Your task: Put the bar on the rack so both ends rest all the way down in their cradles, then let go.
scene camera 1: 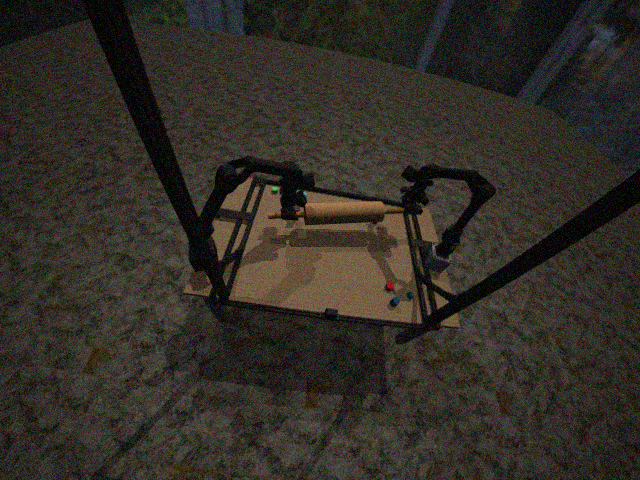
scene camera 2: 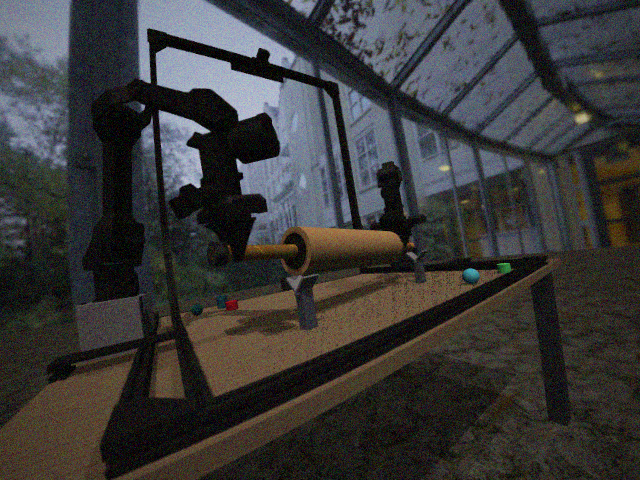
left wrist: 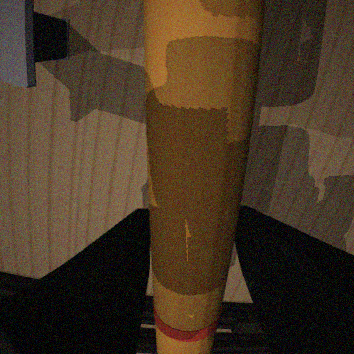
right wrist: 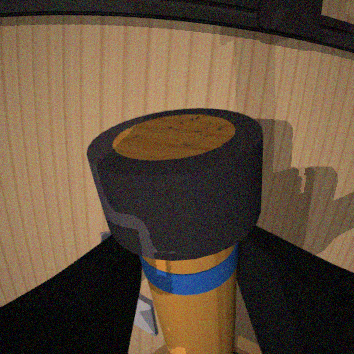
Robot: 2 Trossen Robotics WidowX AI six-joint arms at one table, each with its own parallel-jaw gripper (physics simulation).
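Places are measured from the left arm's base along level axes (x back, y up, z left), in centimetres.
Pixels of known places: left gripper, between the fingertips: (left wrist: 191, 219); right gripper, between the fingertips: (scene camera 1: 403, 212) (scene camera 2: 235, 261) (right wrist: 185, 232); right arm's base, origin of its link: (scene camera 1: 441, 252) (scene camera 2: 117, 298).
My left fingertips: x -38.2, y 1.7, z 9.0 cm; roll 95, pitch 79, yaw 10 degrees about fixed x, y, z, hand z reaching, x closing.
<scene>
Behind a point stands the place of what it marks.
The bar (scene camera 1: 343, 212) @[x -63.5, y 7.7, z 0.7 cm] (scene camera 2: 351, 249) @[x -73.2, y 3.6, z 7.4 cm] (left wrist: 200, 165) @[x -41.0, y 3.6, z 8.6 cm] is a thick tan roller with thin orange handles, held roughly level above the table. My left gripper (scene camera 1: 290, 212) @[x -38.2, y 1.7, z 9.0 cm] is shut on one handle, near its red band in the left wrist view. My right gripper (scene camera 1: 410, 208) @[x -97.3, y 4.4, z -2.7 cm] (scene camera 2: 240, 253) @[x -97.3, y 4.4, z -2.7 cm] is shut on the other handle, beside the blue band and dark end cap (right wrist: 185, 205) @[x -100.6, y 8.0, z -3.0 cm] in the right wrist view. In scene camera 2 the rack's near cradle (scene camera 2: 307, 310) @[x -89.6, y -6.0, z 5.2 cm] stands below the bar, apart from its handle. The far cradle (scene camera 2: 419, 271) @[x -47.2, y -5.9, z 15.9 cm] is close to the bar's far end; contact there is unclear.
A red piece (scene camera 1: 390, 285) @[x -77.0, y -6.9, z -34.0 cm] (scene camera 2: 231, 304) @[x -78.1, y -7.6, z -32.7 cm], a blue one (scene camera 1: 395, 301) @[x -74.5, y -5.4, z -42.0 cm] and a teal one (scene camera 1: 410, 295) @[x -83.6, y -6.4, z -41.3 cm] lie near the right arm's side. A light blue ball (scene camera 2: 470, 275) @[x -56.1, y -6.9, z 29.6 cm] and a green piece (scene camera 1: 275, 190) @[x -39.5, y -7.3, z 36.4 cm] (scene camera 2: 504, 268) @[x -41.1, y -8.0, z 37.8 cm] lie near the left arm's side. Dark frame rails edge the table.
</scene>
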